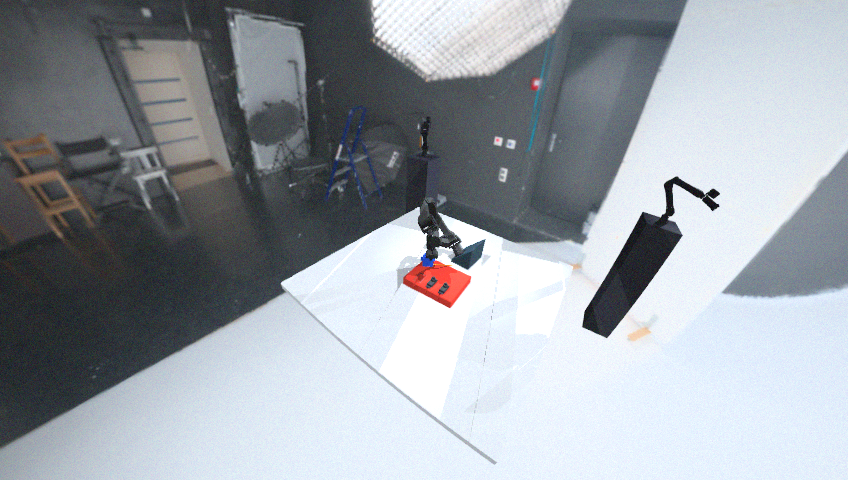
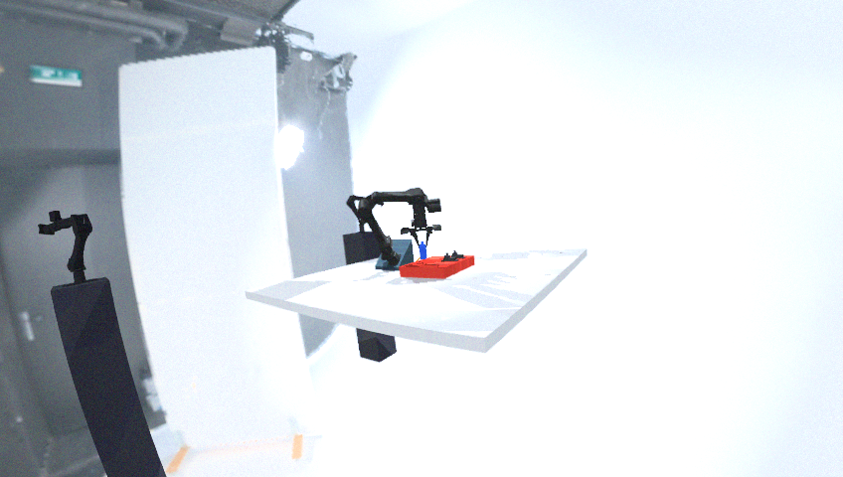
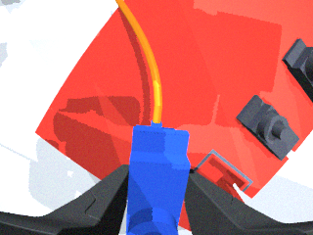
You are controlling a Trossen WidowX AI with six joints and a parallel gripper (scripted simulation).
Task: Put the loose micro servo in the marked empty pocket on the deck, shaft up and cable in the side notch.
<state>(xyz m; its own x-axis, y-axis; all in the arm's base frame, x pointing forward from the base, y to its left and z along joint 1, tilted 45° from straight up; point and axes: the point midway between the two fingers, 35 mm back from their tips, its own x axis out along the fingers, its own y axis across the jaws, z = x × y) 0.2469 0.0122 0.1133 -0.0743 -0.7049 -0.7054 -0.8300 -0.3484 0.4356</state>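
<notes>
My gripper tip is 100 mm above the red deck, 70 mm to the right of it and 10 mm past it.
</notes>
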